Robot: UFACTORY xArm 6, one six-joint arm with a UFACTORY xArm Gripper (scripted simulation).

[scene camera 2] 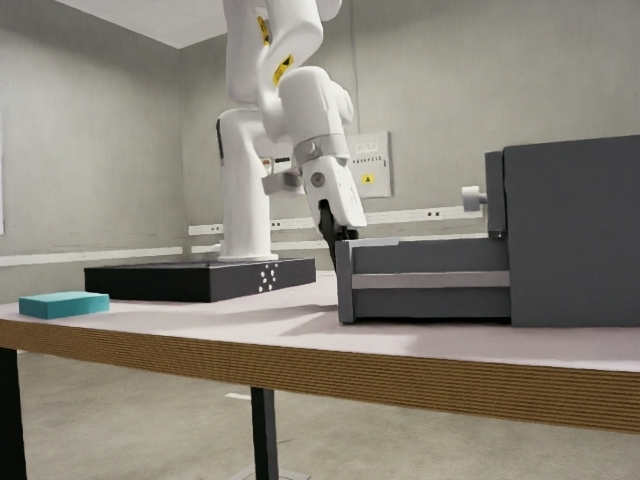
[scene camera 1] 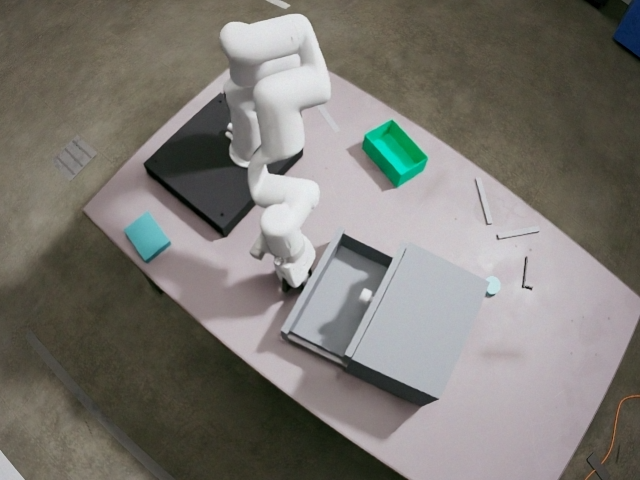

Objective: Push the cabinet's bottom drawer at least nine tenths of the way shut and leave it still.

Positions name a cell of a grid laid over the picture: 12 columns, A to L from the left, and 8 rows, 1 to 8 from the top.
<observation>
teal block: scene camera 2 A6; scene camera 1 C4
</observation>
